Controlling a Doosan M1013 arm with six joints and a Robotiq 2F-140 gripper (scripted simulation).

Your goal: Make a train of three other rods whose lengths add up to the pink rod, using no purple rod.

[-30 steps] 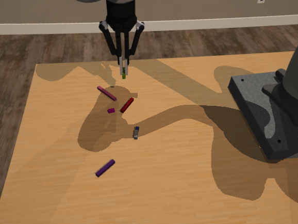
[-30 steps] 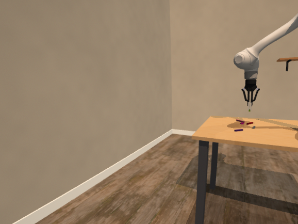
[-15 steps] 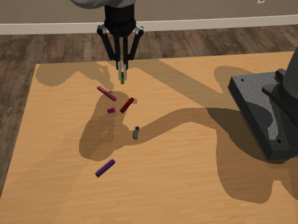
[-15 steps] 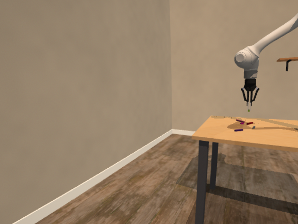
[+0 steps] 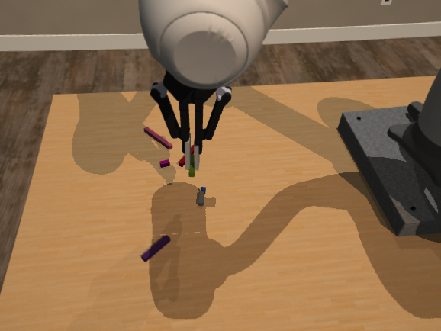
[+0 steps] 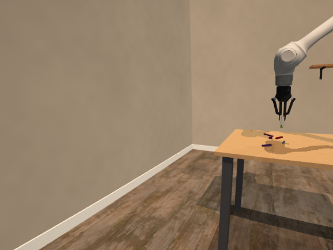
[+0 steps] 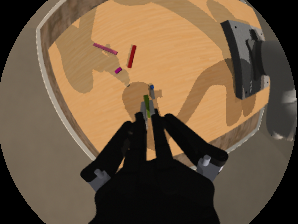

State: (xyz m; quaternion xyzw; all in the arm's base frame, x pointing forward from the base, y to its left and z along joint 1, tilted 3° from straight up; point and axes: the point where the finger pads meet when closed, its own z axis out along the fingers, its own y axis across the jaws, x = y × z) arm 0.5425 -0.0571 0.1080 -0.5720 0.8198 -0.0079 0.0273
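My hand is 130 mm above the grey rod, 20 mm past it and 10 mm to the right of it. Round my hand: lime rod (30 mm below); magenta rod (130 mm below, 110 mm to the right, 30 mm ahead); blue rod (130 mm below, 30 mm behind, 20 mm to the right).
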